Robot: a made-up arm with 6 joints. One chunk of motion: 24 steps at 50 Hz.
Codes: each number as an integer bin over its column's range. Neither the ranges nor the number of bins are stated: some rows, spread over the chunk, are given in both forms.
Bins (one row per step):
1: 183 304 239 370 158 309
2: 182 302 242 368 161 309
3: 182 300 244 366 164 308
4: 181 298 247 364 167 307
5: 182 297 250 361 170 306
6: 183 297 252 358 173 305
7: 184 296 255 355 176 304
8: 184 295 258 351 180 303
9: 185 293 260 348 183 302
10: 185 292 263 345 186 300
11: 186 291 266 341 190 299
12: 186 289 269 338 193 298
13: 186 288 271 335 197 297
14: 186 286 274 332 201 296
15: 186 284 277 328 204 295
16: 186 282 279 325 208 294
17: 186 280 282 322 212 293
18: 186 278 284 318 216 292
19: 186 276 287 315 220 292
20: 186 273 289 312 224 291
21: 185 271 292 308 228 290
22: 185 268 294 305 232 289
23: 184 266 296 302 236 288
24: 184 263 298 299 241 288
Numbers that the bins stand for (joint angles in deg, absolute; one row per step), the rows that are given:
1: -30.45 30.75 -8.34 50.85 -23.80 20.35
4: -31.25 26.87 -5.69 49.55 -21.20 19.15
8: -30.05 24.94 -2.04 46.74 -17.46 16.75
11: -29.25 22.35 0.62 44.58 -14.58 14.35
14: -29.25 19.12 3.28 42.63 -11.41 12.55
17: -29.25 15.25 5.93 40.46 -8.24 10.75
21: -29.65 9.44 9.25 37.43 -3.62 8.95
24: -30.05 4.27 11.24 35.49 0.12 7.75
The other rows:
2: -30.85 29.46 -7.35 50.42 -22.93 20.35
3: -30.85 28.17 -6.68 49.99 -22.07 19.75
5: -30.85 26.23 -4.69 48.90 -20.34 18.55
6: -30.45 26.23 -4.03 48.25 -19.47 17.95
7: -30.05 25.58 -3.03 47.61 -18.61 17.35
9: -29.65 23.64 -1.37 46.09 -16.59 16.15
10: -29.65 23.00 -0.38 45.44 -15.73 14.95
12: -29.25 21.06 1.62 43.93 -13.71 13.75
13: -29.25 20.42 2.28 43.28 -12.56 13.15
15: -29.25 17.83 4.27 41.76 -10.54 11.95
16: -29.25 16.54 4.94 41.11 -9.39 11.35
18: -29.25 13.96 6.59 39.60 -7.08 10.15
19: -29.25 12.66 7.59 38.95 -5.93 10.15
20: -29.25 10.73 8.25 38.30 -4.78 9.55
22: -29.65 7.50 9.91 36.78 -2.47 8.35
23: -30.05 6.21 10.58 36.13 -1.32 7.75

